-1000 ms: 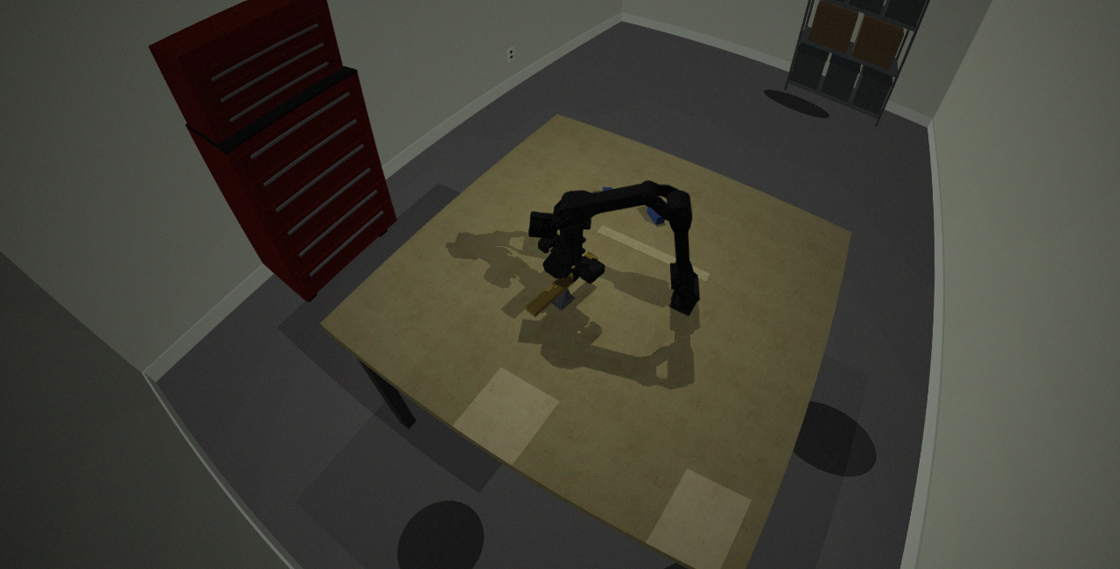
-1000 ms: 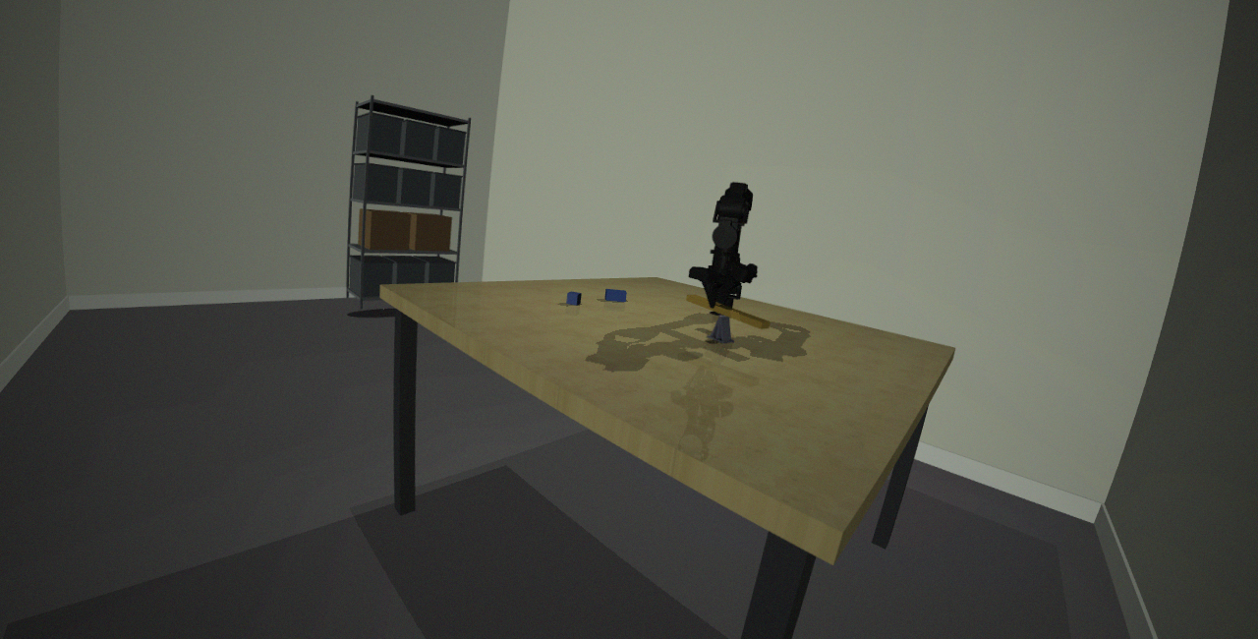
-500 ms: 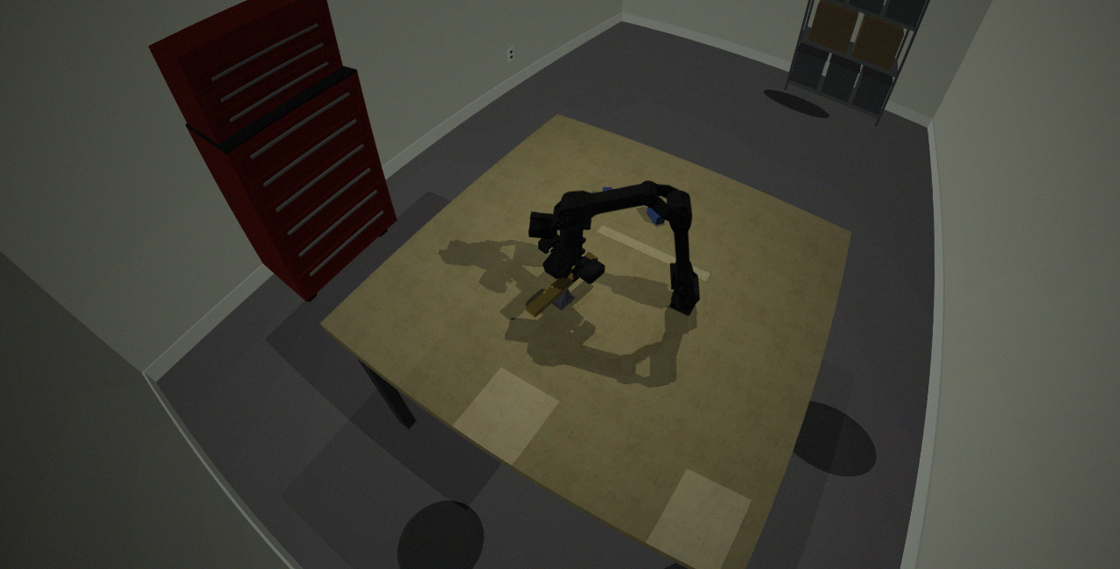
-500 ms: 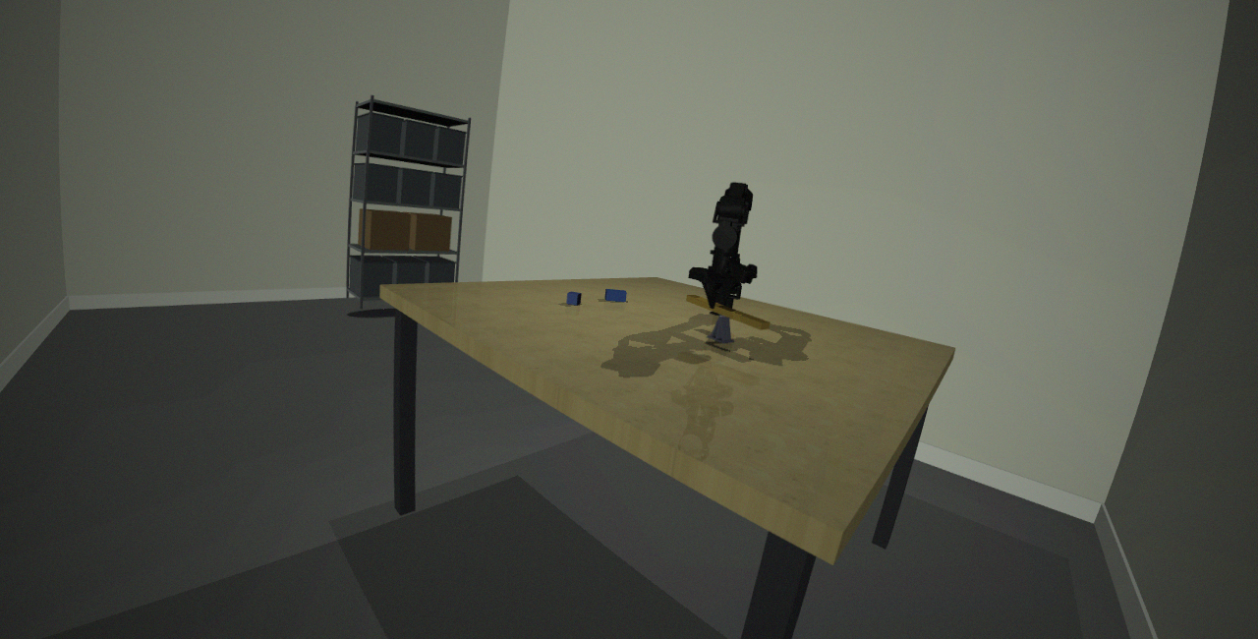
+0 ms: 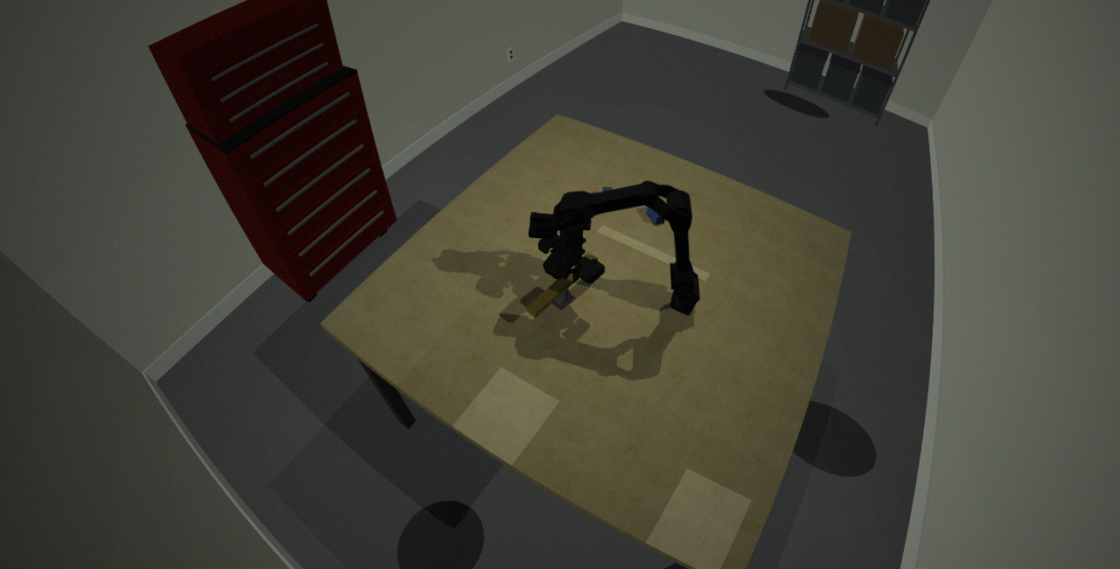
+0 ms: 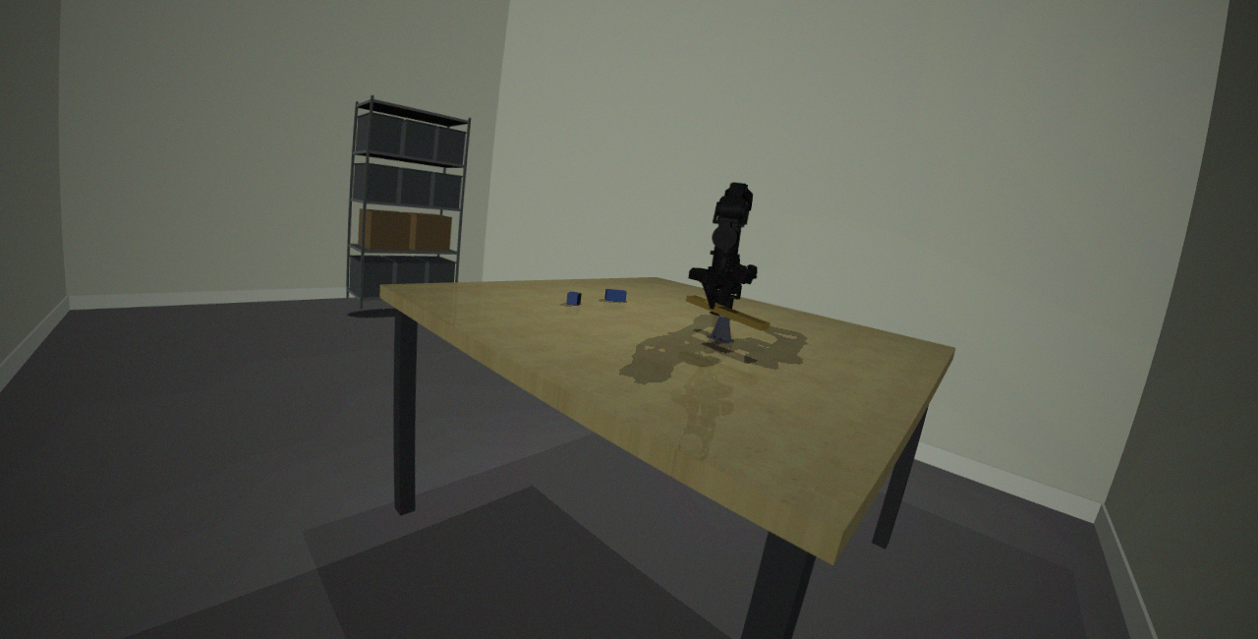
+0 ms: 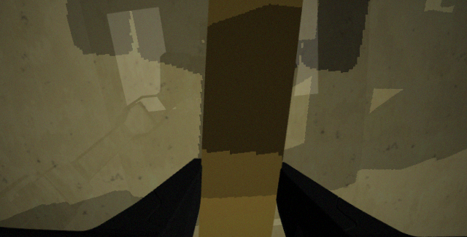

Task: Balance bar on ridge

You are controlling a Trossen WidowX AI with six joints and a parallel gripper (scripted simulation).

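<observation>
My gripper tip is 30 mm to the right of the long wooden bar and 10 mm short of it.
</observation>
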